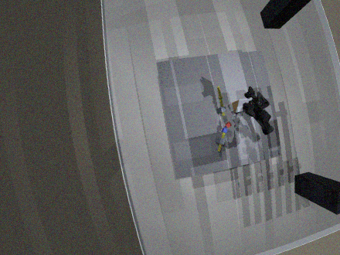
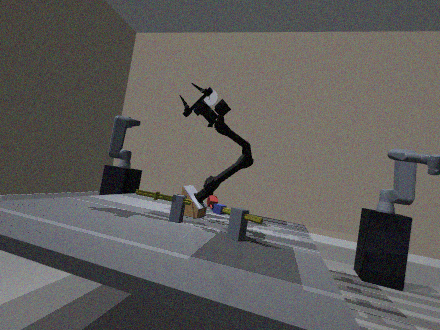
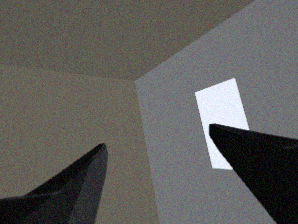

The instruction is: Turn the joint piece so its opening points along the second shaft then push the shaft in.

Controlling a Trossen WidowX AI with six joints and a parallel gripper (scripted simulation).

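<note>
My gripper tip is 5 cm past the red joint piece, 22 cm to the right of it and 52 cm above it.
</note>
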